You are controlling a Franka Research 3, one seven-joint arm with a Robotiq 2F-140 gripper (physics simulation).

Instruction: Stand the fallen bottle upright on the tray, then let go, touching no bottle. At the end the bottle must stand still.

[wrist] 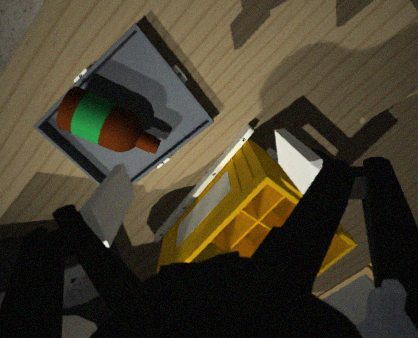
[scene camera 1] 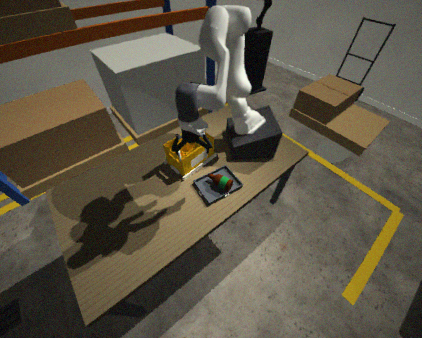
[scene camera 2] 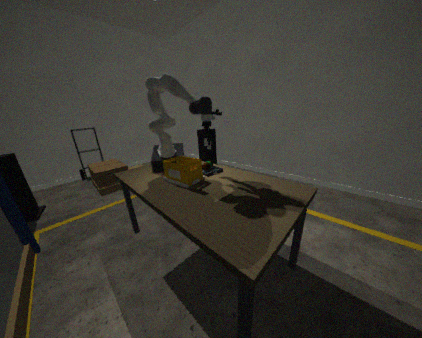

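A brown bottle (scene camera 1: 223, 183) (wrist: 114, 125) with a green band lies on its side on the grey tray (scene camera 1: 204, 194) (wrist: 172, 92), its neck toward the yellow crate. In the scene camera 2 view the green band (scene camera 2: 208, 163) of the bottle shows small behind the crate. My gripper (scene camera 1: 192, 150) (wrist: 202, 163) is open and empty, pointing down above the yellow crate, beside the tray and apart from the bottle. In the scene camera 2 view its fingers blend with a dark stand behind.
The yellow crate (scene camera 1: 186, 162) (scene camera 2: 182, 171) (wrist: 242, 172) with inner dividers stands close beside the tray on the wooden table (scene camera 1: 150, 235) (scene camera 2: 225, 220). The robot's dark base block (scene camera 1: 254, 142) stands at the table's far end. Large boxes (scene camera 1: 50, 135) stand on the floor behind the table.
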